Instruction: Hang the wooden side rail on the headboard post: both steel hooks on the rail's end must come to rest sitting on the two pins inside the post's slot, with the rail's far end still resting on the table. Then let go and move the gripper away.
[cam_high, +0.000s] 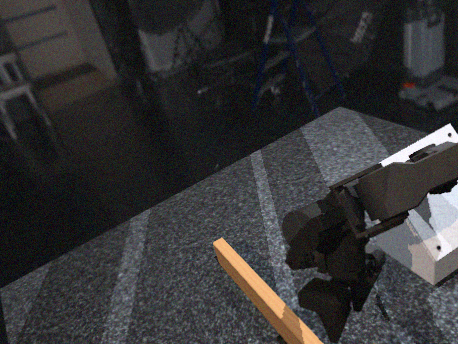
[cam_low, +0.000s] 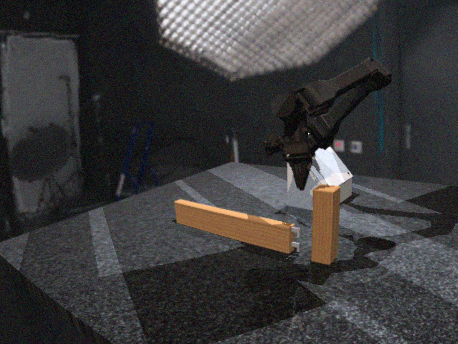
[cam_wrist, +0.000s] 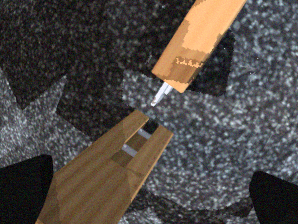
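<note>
Now: gripper tip 3 cm short of the wooden headboard post, 8 cm to the right of it and 8 cm above it.
</note>
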